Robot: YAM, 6 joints.
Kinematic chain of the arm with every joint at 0, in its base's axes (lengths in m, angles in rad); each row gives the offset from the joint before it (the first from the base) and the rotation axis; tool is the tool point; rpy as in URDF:
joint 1: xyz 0 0 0.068 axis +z
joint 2: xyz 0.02 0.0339 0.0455 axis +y
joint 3: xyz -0.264 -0.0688 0 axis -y
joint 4: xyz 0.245 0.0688 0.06 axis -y
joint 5: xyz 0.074 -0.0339 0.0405 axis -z
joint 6: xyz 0.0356 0 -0.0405 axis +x
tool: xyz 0 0 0 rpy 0 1.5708 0
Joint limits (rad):
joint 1: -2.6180..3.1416
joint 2: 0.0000..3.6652
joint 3: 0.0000..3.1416
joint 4: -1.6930..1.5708
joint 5: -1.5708..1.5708
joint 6: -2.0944..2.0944
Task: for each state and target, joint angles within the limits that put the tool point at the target. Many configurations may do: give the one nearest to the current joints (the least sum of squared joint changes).
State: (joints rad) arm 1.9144 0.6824 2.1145 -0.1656 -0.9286 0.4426
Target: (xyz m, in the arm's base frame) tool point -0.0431 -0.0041 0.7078
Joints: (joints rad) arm 2.4859 1.3378 2.5021 0.0717 -0.9781 0.4426
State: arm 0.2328 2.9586 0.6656 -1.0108 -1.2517 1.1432
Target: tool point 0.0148 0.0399 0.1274
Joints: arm 0.2836 3.0052 0.0399 -1.4387 -1.2858 1.1432
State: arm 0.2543 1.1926 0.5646 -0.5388 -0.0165 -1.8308
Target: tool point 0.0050 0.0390 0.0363
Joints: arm 1.0112 1.5782 0.0000 -0.4271 -0.4808 -1.8308
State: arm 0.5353 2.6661 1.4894 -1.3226 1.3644 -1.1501
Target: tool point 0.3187 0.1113 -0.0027
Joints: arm 0.4394 2.6159 1.4563 -1.3487 1.3651 -1.1501
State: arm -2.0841 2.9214 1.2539 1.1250 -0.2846 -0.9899
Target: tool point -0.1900 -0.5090 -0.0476
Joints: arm -1.9446 2.9530 1.8098 1.0273 -0.2551 -0.9899
